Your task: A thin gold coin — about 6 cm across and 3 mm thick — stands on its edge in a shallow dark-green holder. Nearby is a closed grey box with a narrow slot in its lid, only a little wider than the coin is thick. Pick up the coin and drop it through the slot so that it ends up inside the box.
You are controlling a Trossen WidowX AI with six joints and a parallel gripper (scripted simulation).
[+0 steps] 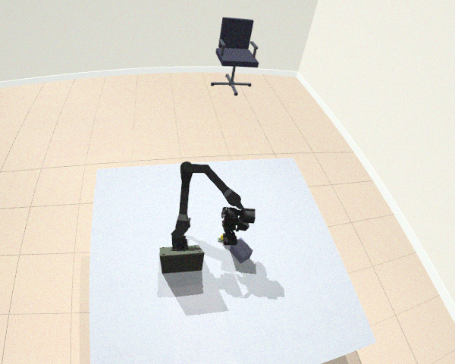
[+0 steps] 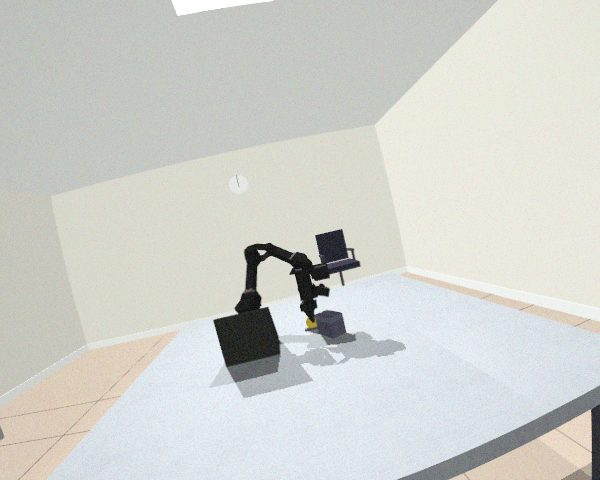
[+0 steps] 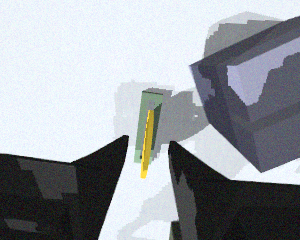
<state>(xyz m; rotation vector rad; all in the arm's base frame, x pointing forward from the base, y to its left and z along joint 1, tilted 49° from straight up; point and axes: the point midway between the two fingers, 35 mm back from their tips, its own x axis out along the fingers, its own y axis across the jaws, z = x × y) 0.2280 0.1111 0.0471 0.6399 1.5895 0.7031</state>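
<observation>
The gold coin is 1 cm below my gripper tip.
</observation>
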